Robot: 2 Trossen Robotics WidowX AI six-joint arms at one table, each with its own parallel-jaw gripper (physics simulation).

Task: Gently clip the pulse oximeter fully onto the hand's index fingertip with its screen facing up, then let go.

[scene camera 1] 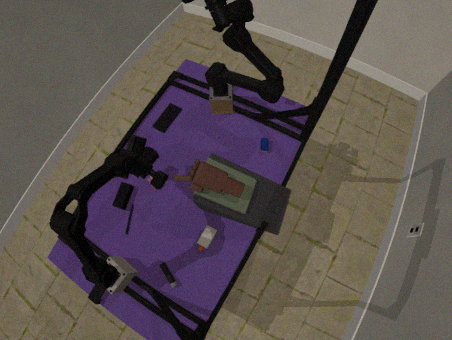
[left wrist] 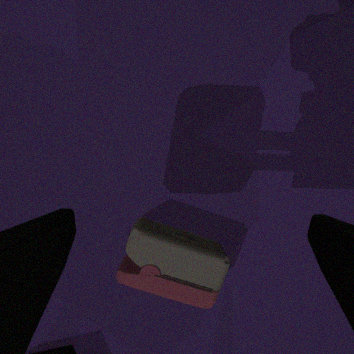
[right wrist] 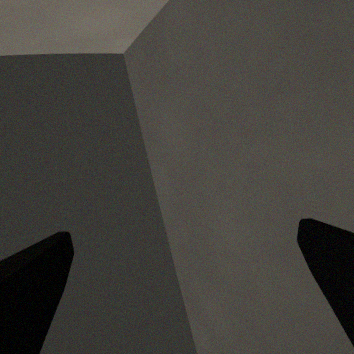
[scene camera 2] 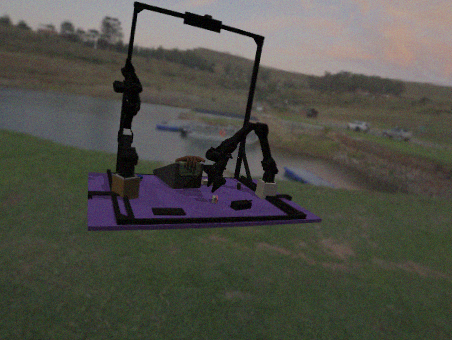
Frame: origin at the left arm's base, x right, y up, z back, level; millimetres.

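Seen in the pictures: left gripper, fingertip midpoint: (scene camera 1: 156, 172) (left wrist: 194, 223) (scene camera 2: 209, 189); right gripper, fingertip midpoint: (right wrist: 186, 236) (scene camera 2: 129, 63); left arm's base, origin of the base link: (scene camera 1: 110, 275) (scene camera 2: 268, 181); right arm's base, origin of the base link: (scene camera 1: 220, 90) (scene camera 2: 126, 175).
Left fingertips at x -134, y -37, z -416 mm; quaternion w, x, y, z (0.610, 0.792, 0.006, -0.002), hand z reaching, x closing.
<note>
Offsets run from my left fingertips to a thing's top centre. "spot": to the spot under its first point. Level surfaces: height alone.
The white-and-pink pulse oximeter @(dy -36, dx -6, dz +36 mm) (scene camera 1: 150, 180) (scene camera 2: 214, 199) (left wrist: 176, 261) lies on its side on the purple mat, its white and pink shells side by side; its screen cannot be made out. My left gripper (scene camera 2: 215, 190) (left wrist: 194, 223) is open and points down low above it, with the oximeter between and slightly below the fingertips in the left wrist view, not gripped. The brown hand (scene camera 1: 212, 177) (scene camera 2: 190, 161) rests palm-down on its support, its index finger (scene camera 1: 183, 178) sticking out to the left in scene camera 1. My right gripper (right wrist: 186, 236) is open and empty, far from the mat, facing the walls.
A dark wedge @(spot: dy -24, dx +463, dz -168 mm) (scene camera 1: 274, 206) with a green pad @(spot: dy +30, dx +377, dz -126 mm) (scene camera 1: 250, 199) bears the hand. On the mat @(dy -68 mm) (scene camera 1: 190, 142) lie a black box @(dy -33, dx -78, dz +167 mm) (scene camera 1: 123, 195), a thin black stick @(dy -59, dx +6, dz +221 mm) (scene camera 1: 130, 218), a white box @(dy -40, dx +321, dz +87 mm) (scene camera 1: 207, 236), a dark cylinder @(dy -41, dx +288, dz +289 mm) (scene camera 1: 168, 274), a blue object @(dy -36, dx +282, dz -375 mm) (scene camera 1: 264, 144) and a flat black slab @(dy -60, dx -178, dz -240 mm) (scene camera 1: 167, 118).
</note>
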